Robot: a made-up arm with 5 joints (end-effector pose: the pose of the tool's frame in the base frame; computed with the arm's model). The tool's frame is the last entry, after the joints. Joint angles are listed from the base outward.
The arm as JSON. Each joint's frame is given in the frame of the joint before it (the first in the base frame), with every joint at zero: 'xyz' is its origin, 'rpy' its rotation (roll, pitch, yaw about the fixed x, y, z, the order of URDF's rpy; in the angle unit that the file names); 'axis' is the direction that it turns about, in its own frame. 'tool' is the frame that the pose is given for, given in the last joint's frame.
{
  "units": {
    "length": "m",
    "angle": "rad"
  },
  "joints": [
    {
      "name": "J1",
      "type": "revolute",
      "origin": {
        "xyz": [
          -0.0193,
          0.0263,
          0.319
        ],
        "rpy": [
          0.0,
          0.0,
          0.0
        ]
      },
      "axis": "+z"
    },
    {
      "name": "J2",
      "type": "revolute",
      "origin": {
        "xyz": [
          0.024,
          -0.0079,
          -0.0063
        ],
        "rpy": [
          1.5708,
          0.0,
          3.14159
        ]
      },
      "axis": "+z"
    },
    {
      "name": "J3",
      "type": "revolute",
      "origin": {
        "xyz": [
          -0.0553,
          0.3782,
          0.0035
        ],
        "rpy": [
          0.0,
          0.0,
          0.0
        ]
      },
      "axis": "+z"
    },
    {
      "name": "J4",
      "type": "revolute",
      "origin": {
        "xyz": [
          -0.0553,
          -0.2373,
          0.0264
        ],
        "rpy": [
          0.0,
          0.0,
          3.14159
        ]
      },
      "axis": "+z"
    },
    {
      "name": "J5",
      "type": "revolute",
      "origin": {
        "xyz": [
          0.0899,
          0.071,
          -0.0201
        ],
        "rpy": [
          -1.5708,
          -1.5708,
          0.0
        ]
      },
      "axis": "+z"
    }
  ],
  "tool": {
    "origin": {
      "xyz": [
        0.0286,
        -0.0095,
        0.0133
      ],
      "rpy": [
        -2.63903,
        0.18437,
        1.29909
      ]
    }
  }
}
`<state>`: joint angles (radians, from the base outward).
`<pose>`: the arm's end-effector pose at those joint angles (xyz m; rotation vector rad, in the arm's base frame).
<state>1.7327 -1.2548 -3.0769 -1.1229 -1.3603</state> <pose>0.0757 -0.5466 0.4185 -0.1364 -1.8639 -2.3274</pose>
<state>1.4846 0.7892 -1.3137 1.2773 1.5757</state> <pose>0.0149 0.5523 0.2196 -0.2225 0.0175 0.2378</pose>
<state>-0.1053 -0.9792 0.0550 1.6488 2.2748</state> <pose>-0.0243 0.0174 0.3295 -0.5465 -0.0868 -1.8883</pose>
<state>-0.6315 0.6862 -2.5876 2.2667 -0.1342</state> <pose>0.4453 -0.2776 0.5935 0.6590 0.0726 -0.2686</pose>
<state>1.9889 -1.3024 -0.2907 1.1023 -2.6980</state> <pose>-0.0042 0.0612 0.4932 0.5512 -0.0259 -1.3612</pose>
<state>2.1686 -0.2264 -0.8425 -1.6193 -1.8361</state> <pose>-0.1232 0.2051 0.7321 0.0187 2.4468 -1.1606</pose>
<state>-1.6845 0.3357 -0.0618 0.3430 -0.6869</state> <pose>-0.0234 -0.1681 0.3021 1.0204 -0.2095 -0.7519</pose>
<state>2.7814 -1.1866 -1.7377 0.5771 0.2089</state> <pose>0.2589 -0.1125 0.8702 -2.5617 0.3302 -0.9474</pose>
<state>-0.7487 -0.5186 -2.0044 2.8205 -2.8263</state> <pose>-0.0103 -0.0206 0.7870 0.8164 0.3684 2.3502</pose>
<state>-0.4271 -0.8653 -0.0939 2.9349 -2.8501</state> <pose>-0.1359 0.0484 0.4588 -2.5325 0.1748 -1.4367</pose>
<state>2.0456 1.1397 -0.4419 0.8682 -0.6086</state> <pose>-0.1269 0.1921 0.1370 -0.7778 2.0748 1.5887</pose>
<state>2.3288 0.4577 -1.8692 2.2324 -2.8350</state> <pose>-0.3313 0.3970 0.5209 0.0403 -1.1087 -0.5105</pose>
